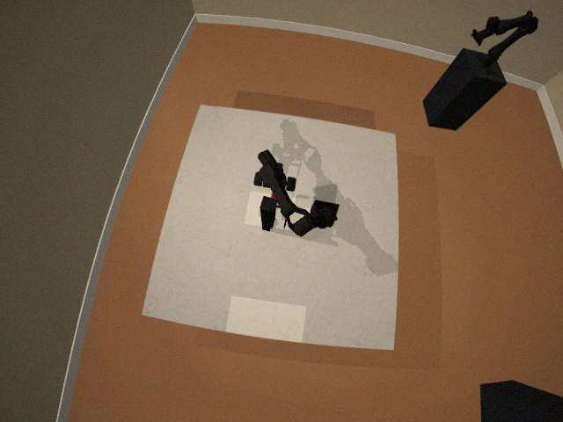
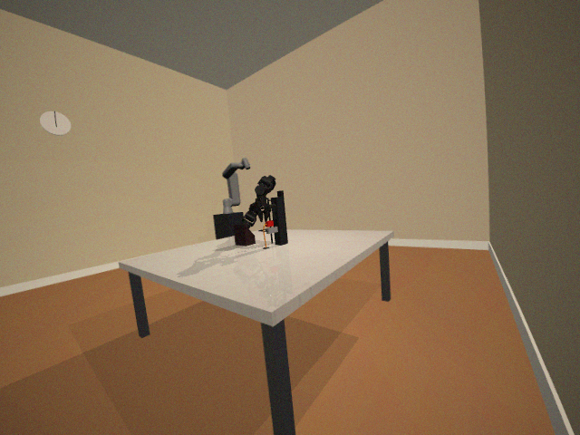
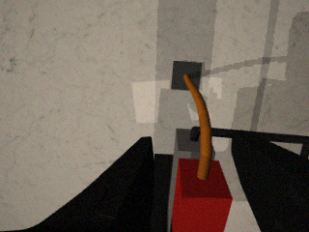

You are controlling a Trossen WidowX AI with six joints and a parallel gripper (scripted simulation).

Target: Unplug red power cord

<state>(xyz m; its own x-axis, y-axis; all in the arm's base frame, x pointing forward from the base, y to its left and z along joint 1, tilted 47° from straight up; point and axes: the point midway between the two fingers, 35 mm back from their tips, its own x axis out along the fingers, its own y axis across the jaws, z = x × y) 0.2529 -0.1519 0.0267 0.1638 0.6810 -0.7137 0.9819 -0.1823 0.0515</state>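
The red plug is 70 mm to the left of my gripper tip and 10 mm below it.
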